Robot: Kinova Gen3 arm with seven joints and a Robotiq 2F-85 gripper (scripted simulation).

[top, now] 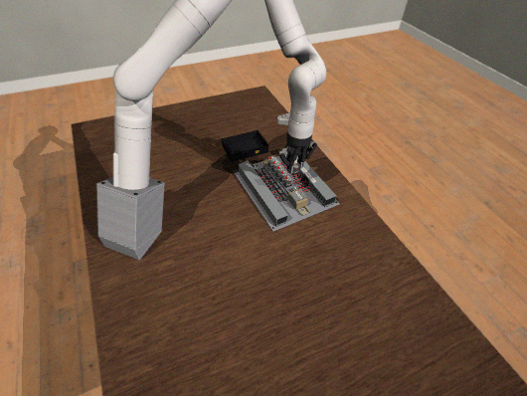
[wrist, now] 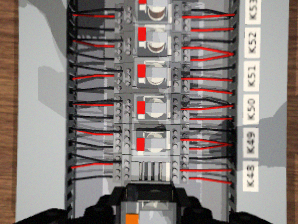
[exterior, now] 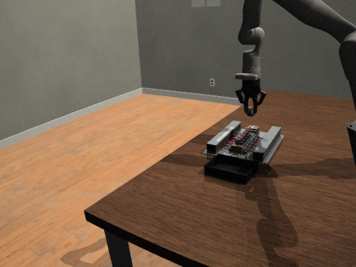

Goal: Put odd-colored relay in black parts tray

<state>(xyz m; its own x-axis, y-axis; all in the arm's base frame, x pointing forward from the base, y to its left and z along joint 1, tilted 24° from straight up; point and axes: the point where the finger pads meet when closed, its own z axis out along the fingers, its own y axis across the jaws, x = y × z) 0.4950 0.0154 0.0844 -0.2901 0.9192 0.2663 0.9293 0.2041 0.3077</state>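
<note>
My gripper is now 29 cm to the right of the black parts tray, 12 cm past it and 12 cm above it. From my hand the other things lie so: relay (9 cm below, 6 cm to the left, 2 cm behind); then relay panel (12 cm below, 5 cm to the left, 1 cm behind).
</note>
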